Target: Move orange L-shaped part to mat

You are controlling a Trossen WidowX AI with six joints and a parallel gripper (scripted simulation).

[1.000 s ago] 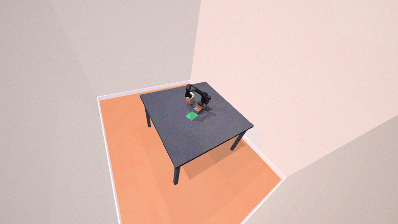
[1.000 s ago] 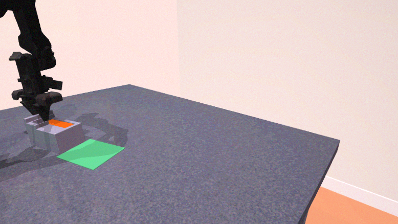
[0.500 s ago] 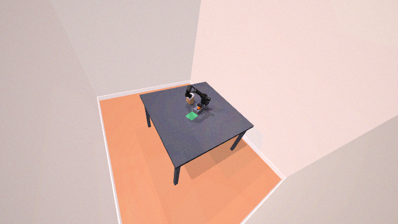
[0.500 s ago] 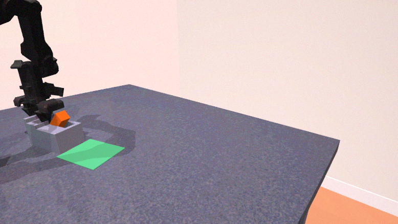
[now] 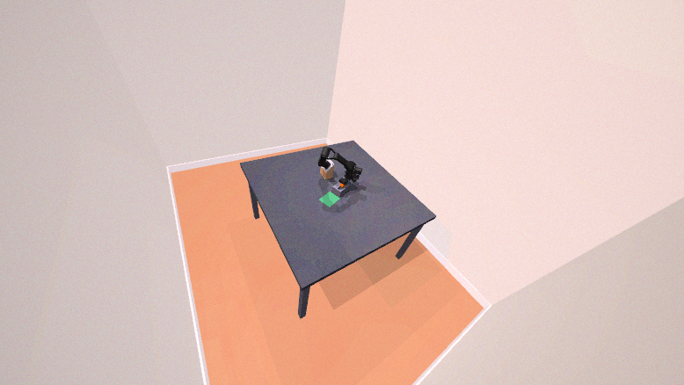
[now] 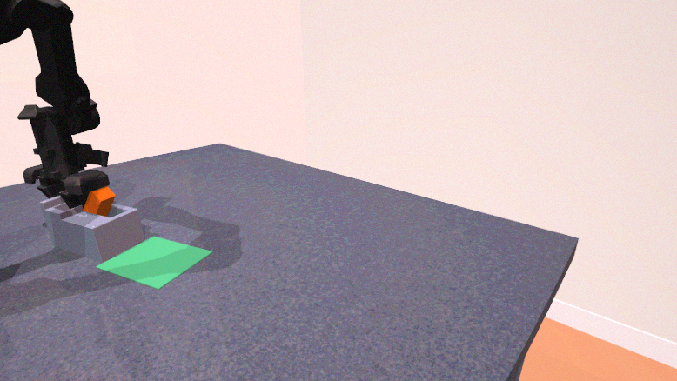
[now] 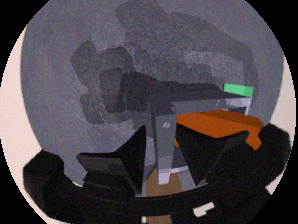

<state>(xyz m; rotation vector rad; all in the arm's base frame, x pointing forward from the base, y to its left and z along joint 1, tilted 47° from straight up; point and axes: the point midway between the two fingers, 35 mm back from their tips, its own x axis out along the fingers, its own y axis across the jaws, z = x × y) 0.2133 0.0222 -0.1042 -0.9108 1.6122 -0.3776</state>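
My gripper tip is 10 mm short of the orange L-shaped part, 50 mm to the left of it and 10 mm below it. From my gripper tip the other things lie so: green mat: 70 mm ahead, 210 mm to the right, 50 mm below.
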